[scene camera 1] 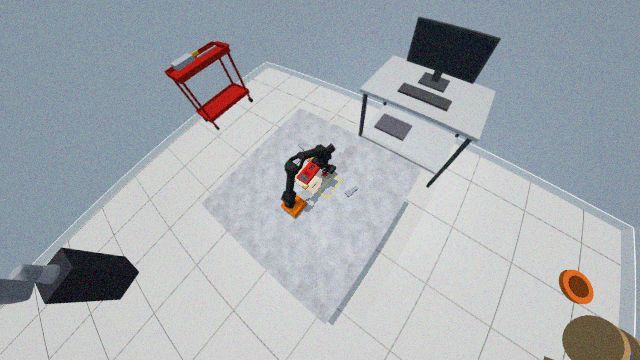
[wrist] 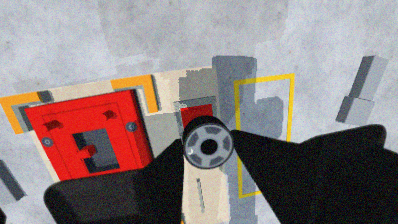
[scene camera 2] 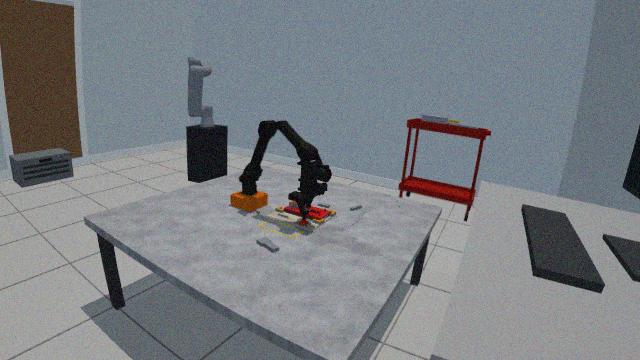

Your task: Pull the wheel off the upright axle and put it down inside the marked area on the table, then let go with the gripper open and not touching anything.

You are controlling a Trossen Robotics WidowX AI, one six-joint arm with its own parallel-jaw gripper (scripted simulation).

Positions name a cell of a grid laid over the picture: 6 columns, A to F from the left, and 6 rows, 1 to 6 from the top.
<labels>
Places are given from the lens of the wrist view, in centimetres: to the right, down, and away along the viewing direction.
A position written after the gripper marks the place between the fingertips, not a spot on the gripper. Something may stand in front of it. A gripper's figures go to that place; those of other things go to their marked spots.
gripper (wrist: D4): 1, 2, 11
wheel (wrist: D5): 1, 3, 11
</labels>
